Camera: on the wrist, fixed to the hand. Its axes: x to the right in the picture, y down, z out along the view.
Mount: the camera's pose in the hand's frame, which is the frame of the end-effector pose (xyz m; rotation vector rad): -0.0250 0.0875 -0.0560 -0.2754 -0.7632 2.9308
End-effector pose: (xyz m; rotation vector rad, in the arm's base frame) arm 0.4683 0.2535 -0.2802 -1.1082 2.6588 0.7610
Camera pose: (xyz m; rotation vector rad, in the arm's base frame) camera 0.4273 0.2923 -0.1895 -2.7200 -1.0898 -0.8037
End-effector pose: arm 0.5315 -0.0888 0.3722 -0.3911 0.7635 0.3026
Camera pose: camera 0.4452 -0.0394 0.3331 -0.9330 0.1180 -2.9552
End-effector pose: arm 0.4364 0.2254 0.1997 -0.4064 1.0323 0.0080
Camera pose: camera 0.3597 0.2924 0.1673 1.1127 -0.0088 2.6256
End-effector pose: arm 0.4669 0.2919 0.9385 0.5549 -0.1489 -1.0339
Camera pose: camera 0.5424 0.3675 0.9382 -0.6041 -1.0066 1.6869
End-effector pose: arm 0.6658 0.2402 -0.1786 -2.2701 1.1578 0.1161
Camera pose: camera 0.5734 0.1885 -0.1642 1.1269 2.3945 1.6759
